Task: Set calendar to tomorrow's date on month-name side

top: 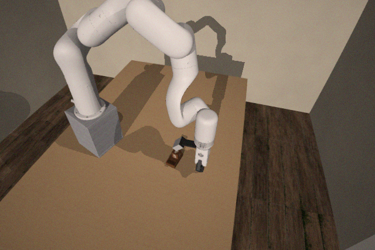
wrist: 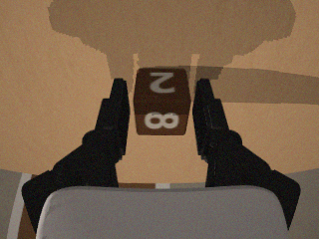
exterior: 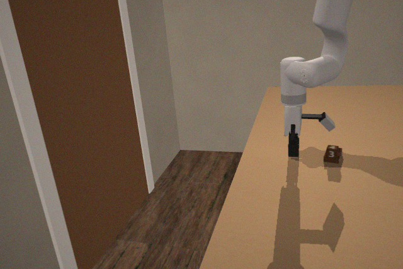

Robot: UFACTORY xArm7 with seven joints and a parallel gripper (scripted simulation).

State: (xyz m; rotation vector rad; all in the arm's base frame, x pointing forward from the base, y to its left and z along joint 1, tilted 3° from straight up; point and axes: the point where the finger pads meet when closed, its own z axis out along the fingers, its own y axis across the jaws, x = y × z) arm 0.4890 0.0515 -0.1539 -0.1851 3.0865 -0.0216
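My hand is 1 cm above the digit cube. Round my hand: brown calendar tray: 12 cm behind, 1 cm to the right, 2 cm below.
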